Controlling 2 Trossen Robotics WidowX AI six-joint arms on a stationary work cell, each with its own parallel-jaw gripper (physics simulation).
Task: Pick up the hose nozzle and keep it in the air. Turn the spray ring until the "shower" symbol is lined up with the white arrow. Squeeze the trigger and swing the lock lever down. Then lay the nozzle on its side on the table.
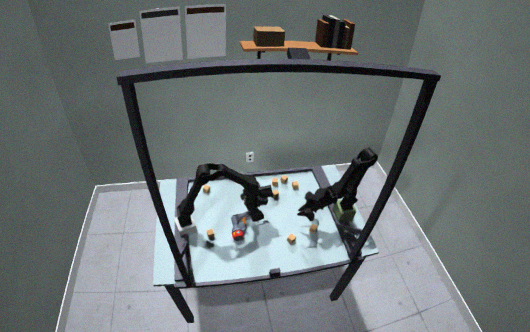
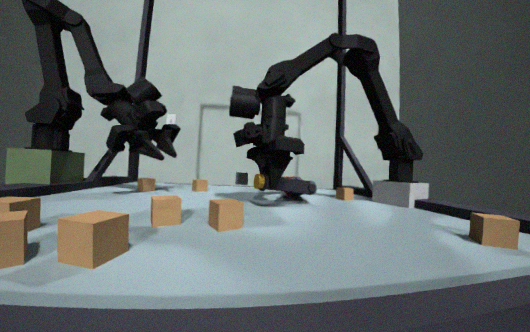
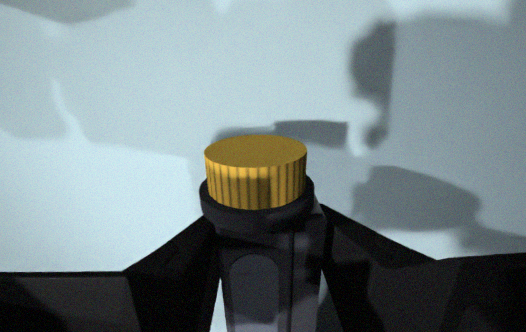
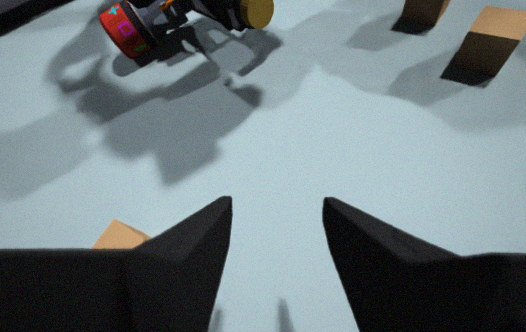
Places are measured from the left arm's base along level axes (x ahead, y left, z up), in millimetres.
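Pixels of known places: left gripper, between the fingertips: point(image 1: 251, 214) point(image 2: 268, 188) point(image 3: 268, 215) point(image 4: 243, 18); right gripper, between the fingertips: point(image 1: 297, 212) point(image 2: 169, 157) point(image 4: 277, 206); left arm's base, origin of its link: point(image 1: 184, 221) point(image 2: 400, 181); right arm's base, origin of its link: point(image 1: 346, 205).
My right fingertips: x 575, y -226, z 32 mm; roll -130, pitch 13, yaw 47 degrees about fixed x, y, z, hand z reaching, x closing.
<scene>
For each thing: its top centre in the pictures, then the offset to it from my right fingertips. "*": a spot on its surface instead. Level surfaces: height alone.
- dark hose nozzle, a spot on its surface: point(image 3: 255, 287) * dy +143, dx -221, dz -31 mm
- yellow end cap, a spot on its surface: point(image 3: 255, 150) point(image 4: 260, 8) point(image 2: 256, 180) * dy +140, dx -176, dz -40 mm
- red spray ring, centre of its top: point(image 4: 113, 6) point(image 1: 237, 231) dy +50, dx -337, dz -33 mm
- orange lever, a spot on its surface: point(image 4: 167, 5) * dy +89, dx -273, dz -35 mm
- table, height of its surface: dz -94 mm
- green block, centre of its top: point(image 2: 49, 150) point(image 1: 346, 205) dy -93, dx +280, dz +2 mm
- white block, centre of its top: point(image 2: 400, 181) point(image 1: 184, 221) dy +226, dx -575, dz -32 mm
The dark hose nozzle point(image 1: 239, 223) point(image 2: 301, 187) point(image 3: 255, 287) is held low over the table, its shadow below it. My left gripper point(image 1: 250, 215) point(image 2: 272, 186) point(image 3: 268, 215) is shut on its handle just below the yellow end cap point(image 2: 259, 181) point(image 3: 255, 150) point(image 4: 258, 12). The red spray ring point(image 1: 238, 234) point(image 4: 125, 30) shows a cyan plus, a magenta square and part of a green mark. The white arrow cannot be made out. Part of the orange lever point(image 1: 244, 220) point(image 4: 167, 5) shows; its position is unclear. My right gripper point(image 1: 303, 214) point(image 2: 168, 156) point(image 4: 277, 206) is open and empty, apart from the nozzle.
Several wooden cubes lie around the table point(image 1: 220, 262) point(image 2: 350, 265); one cube point(image 1: 313, 228) is close by the right gripper, another cube point(image 1: 291, 239) is nearer the front edge. A green block point(image 1: 345, 212) point(image 2: 30, 167) bears the right arm, a white block point(image 2: 390, 192) the left.
</scene>
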